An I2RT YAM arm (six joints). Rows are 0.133 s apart.
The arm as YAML. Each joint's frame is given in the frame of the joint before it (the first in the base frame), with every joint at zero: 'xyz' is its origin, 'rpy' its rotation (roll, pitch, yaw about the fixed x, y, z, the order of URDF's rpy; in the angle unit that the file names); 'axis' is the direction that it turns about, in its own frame. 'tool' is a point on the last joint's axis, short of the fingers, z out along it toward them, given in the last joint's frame.
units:
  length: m
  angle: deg
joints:
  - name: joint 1
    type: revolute
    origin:
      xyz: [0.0, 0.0, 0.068]
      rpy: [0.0, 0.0, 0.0]
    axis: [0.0, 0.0, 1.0]
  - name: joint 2
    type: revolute
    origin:
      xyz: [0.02, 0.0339, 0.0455]
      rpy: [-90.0, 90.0, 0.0]
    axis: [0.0, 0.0, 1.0]
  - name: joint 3
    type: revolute
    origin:
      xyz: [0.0, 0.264, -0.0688]
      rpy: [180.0, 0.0, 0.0]
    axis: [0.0, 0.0, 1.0]
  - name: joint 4
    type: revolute
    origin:
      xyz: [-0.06, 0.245, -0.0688]
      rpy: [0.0, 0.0, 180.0]
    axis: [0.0, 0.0, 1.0]
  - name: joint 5
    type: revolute
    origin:
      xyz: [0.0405, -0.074, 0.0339]
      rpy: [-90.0, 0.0, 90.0]
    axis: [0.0, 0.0, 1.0]
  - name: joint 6
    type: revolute
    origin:
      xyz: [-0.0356, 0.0, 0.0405]
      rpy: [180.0, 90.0, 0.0]
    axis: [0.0, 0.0, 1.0]
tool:
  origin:
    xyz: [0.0, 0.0, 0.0]
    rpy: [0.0, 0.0, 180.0]
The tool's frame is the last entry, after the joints.
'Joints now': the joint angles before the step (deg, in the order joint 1, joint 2, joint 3, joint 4, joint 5, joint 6). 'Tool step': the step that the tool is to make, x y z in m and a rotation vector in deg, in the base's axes. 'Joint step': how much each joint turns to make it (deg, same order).
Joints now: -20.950, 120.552, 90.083, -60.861, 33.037, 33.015
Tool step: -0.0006, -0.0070, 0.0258, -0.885, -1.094, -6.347
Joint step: -0.963, 0.008, 5.993, -8.168, 0.196, 6.446
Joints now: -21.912, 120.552, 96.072, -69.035, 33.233, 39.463
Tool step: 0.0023, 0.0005, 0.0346, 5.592, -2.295, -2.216
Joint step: -0.286, -0.114, 8.157, -9.122, -6.163, 1.745
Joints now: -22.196, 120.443, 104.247, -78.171, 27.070, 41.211
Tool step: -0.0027, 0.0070, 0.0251, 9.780, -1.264, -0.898
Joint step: -0.005, 0.007, 6.121, -8.625, -9.573, -0.049
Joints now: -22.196, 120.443, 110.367, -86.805, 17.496, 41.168
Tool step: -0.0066, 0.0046, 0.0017, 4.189, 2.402, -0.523
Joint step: -0.005, -0.147, 0.027, -3.998, -3.015, 0.060
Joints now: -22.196, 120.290, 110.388, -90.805, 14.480, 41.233
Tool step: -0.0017, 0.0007, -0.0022, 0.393, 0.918, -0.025
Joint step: -0.001, -0.035, -0.637, -0.401, -0.021, 0.021
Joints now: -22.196, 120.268, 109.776, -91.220, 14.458, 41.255
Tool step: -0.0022, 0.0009, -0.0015, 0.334, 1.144, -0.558
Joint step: 0.000, -0.005, -0.472, -0.866, 0.000, 0.590
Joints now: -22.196, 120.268, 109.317, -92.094, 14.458, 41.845
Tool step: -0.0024, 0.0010, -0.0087, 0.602, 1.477, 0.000
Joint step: 0.003, 0.012, -2.123, 0.540, 0.000, 0.003
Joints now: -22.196, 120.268, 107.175, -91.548, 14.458, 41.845
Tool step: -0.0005, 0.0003, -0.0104, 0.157, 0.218, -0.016
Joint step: 0.007, 0.001, -2.388, 2.126, -0.067, 0.007
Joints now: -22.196, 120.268, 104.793, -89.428, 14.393, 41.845
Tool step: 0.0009, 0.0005, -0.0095, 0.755, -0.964, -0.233
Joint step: 0.022, -0.002, -2.061, 2.672, -1.093, -0.022
